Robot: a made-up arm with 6 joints.
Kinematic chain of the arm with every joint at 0, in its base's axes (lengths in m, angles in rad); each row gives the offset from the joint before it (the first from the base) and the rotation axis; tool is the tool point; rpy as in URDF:
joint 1: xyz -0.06 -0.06 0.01 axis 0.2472 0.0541 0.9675
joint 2: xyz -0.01 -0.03 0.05 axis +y
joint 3: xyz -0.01 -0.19 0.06 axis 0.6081 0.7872 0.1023
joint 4: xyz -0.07 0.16 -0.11 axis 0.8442 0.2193 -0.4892
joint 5: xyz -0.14 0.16 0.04 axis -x
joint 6: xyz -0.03 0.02 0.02 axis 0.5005 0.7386 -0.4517
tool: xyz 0.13 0 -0.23 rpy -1.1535 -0.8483 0.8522
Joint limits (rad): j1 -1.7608..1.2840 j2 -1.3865..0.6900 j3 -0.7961..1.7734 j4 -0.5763..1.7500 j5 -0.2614..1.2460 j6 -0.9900..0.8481
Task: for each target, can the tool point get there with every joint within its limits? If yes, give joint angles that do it. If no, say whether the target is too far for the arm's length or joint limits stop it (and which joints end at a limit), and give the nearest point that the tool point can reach.
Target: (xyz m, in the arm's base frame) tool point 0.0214 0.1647 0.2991
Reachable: yes | joints -0.9122 0.1030 0.8726 1.1854 0.4655 0.5075
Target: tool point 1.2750 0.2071 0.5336
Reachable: no: too far | nearest point 0.4156 0.0359 0.3377 | short by 0.898 m
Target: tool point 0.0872 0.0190 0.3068
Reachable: yes | joints -0.1412 0.3669 1.3683 1.0989 -0.0341 -0.1255
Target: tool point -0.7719 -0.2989 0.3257
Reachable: no: joint limits stop it (at a limit: joint 3, joint 5, joint 6) | nearest point -0.6290 -0.2512 0.2717 | short by 0.160 m
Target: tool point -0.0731 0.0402 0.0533
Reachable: yes | joints -0.0938 -0.1722 0.1387 1.3148 0.3410 -0.2531
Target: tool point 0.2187 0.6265 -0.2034
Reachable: no: joint limits stop it (at a limit: joint 1, joint 5, joint 6) | nearest point 0.1081 0.4979 -0.1393 | short by 0.181 m
